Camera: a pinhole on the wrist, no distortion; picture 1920 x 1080 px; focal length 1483.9 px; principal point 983.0 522.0 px. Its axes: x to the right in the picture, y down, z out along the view. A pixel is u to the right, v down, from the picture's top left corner.
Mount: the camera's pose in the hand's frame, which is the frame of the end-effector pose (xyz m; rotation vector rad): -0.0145 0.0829 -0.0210 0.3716 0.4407 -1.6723
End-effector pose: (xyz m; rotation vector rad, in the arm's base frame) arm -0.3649 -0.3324 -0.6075 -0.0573 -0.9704 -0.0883
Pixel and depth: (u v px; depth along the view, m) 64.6 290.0 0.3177
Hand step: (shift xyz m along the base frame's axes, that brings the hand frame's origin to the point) -0.2996 0.1363 0.1717
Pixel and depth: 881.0 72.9 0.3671
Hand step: -0.3354 -0.0264 0.0832
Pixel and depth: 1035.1 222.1 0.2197
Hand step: -0.1752 -0.0075 0.0483
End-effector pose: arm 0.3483 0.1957 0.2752 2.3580 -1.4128 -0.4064
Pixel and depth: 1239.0 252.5 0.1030
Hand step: -0.0573 0.0127 -0.0444
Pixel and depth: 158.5 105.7 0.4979
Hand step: -0.3601 -0.0323 -0.4488
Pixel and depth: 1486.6 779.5 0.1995
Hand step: 0.0160 0.0050 -0.1404
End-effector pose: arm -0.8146 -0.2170 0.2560 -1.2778 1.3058 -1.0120
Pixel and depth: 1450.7 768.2 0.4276
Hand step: 0.3184 -0.0391 0.2025
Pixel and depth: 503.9 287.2 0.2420
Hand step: 0.2195 0.0608 -0.0657
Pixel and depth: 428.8 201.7 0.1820
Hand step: 0.1598 0.0609 -0.0775
